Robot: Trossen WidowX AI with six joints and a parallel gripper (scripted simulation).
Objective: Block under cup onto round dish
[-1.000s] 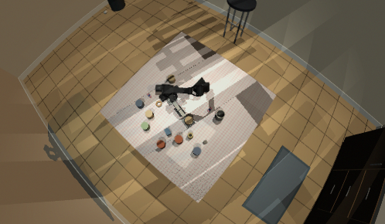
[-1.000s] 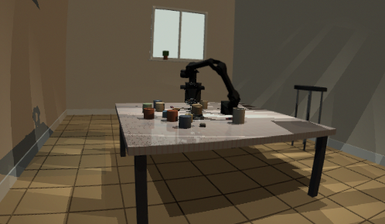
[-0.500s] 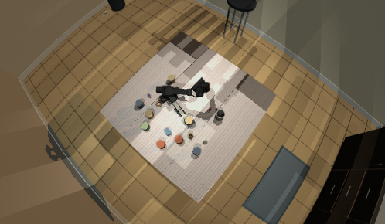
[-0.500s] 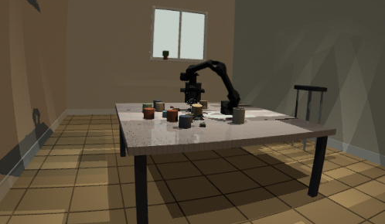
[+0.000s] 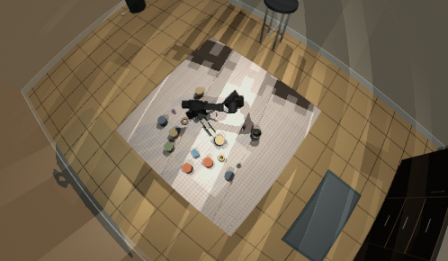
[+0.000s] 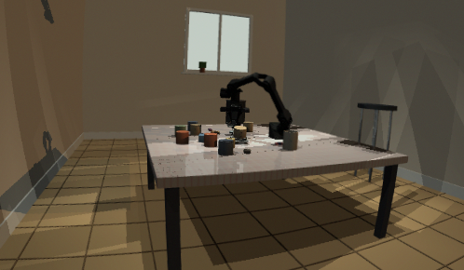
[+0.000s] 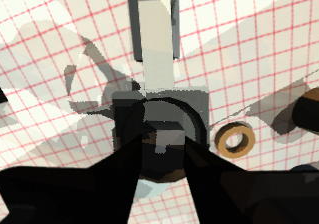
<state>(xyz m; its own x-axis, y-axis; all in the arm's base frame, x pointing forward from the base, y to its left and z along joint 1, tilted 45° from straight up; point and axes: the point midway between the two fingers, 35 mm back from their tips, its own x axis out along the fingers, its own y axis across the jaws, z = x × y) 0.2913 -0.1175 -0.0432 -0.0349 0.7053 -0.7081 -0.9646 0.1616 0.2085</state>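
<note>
The round bluish dish is 6 cm behind my gripper tip, 11 cm to the right of it and 8 cm below it. The rest, counted from my gripper tip: tan ring: 11 cm ahead, 7 cm to the right, 7 cm below; then balance beam: 2 cm ahead, 12 cm to the left, 4 cm below.
</note>
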